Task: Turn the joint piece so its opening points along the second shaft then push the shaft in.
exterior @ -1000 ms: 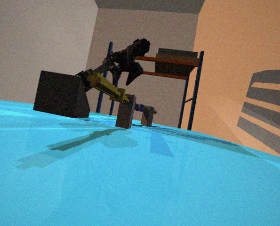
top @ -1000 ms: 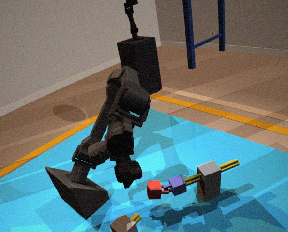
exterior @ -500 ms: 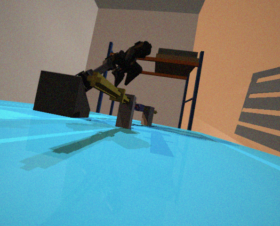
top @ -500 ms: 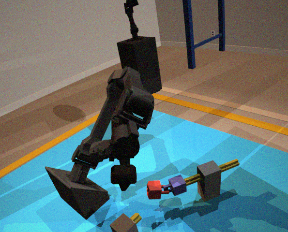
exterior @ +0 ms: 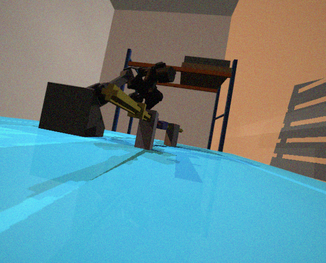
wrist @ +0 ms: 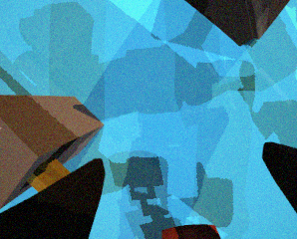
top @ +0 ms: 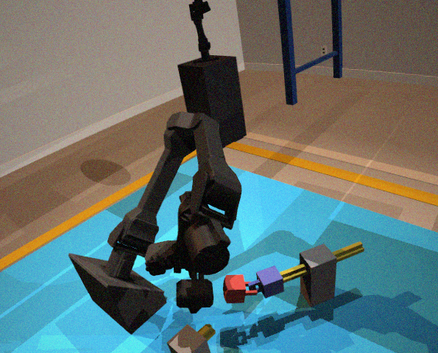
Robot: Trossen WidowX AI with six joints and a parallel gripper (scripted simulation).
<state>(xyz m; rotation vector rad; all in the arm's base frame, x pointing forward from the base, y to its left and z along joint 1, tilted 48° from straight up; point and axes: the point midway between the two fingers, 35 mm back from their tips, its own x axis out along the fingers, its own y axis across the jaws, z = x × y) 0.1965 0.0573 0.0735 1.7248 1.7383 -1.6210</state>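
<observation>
Now: the red square joint piece 50 mm ahead of my gripper tip, 70 mm to the left of it and 10 mm below it.
</observation>
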